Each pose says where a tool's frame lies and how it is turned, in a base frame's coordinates. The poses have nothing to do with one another.
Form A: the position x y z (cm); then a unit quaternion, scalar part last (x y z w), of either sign.
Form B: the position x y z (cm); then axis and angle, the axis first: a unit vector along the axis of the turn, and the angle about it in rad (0 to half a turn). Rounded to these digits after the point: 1 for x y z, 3 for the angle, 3 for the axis.
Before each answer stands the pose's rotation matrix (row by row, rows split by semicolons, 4 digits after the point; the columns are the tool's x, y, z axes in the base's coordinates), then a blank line. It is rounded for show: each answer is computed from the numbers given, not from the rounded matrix.
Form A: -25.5 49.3 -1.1 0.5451 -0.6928 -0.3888 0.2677
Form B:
-0.2624 -0.5472 -0.7948; -0.9635 0.1033 0.2469; -0.0529 0.8306 -0.5543

-25.5 49.3 -1.1 0.566 -0.719 -0.404 2.600
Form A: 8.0 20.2 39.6 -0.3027 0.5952 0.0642 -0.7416
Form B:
0.2832 -0.2651 -0.9217; -0.4556 0.8085 -0.3725; 0.8439 0.5254 0.1082

8.0 20.2 39.6 0.451 -0.887 -0.096 1.471
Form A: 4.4 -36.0 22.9 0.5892 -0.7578 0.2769 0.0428
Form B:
-0.3020 -0.9168 0.2615; -0.8694 0.1523 -0.4701; 0.3912 -0.3693 -0.8430

4.4 -36.0 22.9 0.590 -0.759 0.277 3.056
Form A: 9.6 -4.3 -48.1 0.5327 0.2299 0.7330 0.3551
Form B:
-0.1803 -0.2756 0.9442; 0.7655 -0.6421 -0.0413; 0.6177 0.7154 0.3268

9.6 -4.3 -48.1 0.570 0.246 0.784 2.416
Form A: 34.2 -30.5 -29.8 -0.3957 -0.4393 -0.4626 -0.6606
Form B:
0.1860 -0.2635 0.9465; 0.9589 0.2588 -0.1164; -0.2143 0.9293 0.3008

34.2 -30.5 -29.8 0.527 0.585 0.616 1.698
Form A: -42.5 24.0 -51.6 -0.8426 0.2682 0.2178 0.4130
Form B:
0.7612 -0.6319 -0.1455; -0.2721 -0.5150 0.8129; -0.5886 -0.5792 -0.5639

-42.5 24.0 -51.6 -0.925 0.295 0.239 2.290
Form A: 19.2 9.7 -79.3 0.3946 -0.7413 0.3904 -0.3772
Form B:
-0.4040 -0.2905 0.8674; -0.8796 0.3837 -0.2811; -0.2512 -0.8766 -0.4106

19.2 9.7 -79.3 -0.426 0.800 -0.422 2.368
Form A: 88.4 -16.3 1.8 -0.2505 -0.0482 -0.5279 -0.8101
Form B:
0.4380 -0.8311 0.3426; 0.8794 0.3172 -0.3550; 0.1864 0.4567 0.8699

88.4 -16.3 1.8 0.427 0.082 0.900 1.253
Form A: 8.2 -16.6 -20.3 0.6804 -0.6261 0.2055 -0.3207
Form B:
0.1316 -0.7202 0.6812; -0.9838 -0.0103 0.1791; -0.1219 -0.6937 -0.7098

8.2 -16.6 -20.3 -0.718 0.661 -0.217 2.489
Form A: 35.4 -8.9 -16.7 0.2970 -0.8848 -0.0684 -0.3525
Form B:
-0.5751 -0.5738 0.5831; -0.4773 0.8142 0.3304; -0.6644 -0.0883 -0.7421

35.4 -8.9 -16.7 -0.317 0.945 0.073 2.421
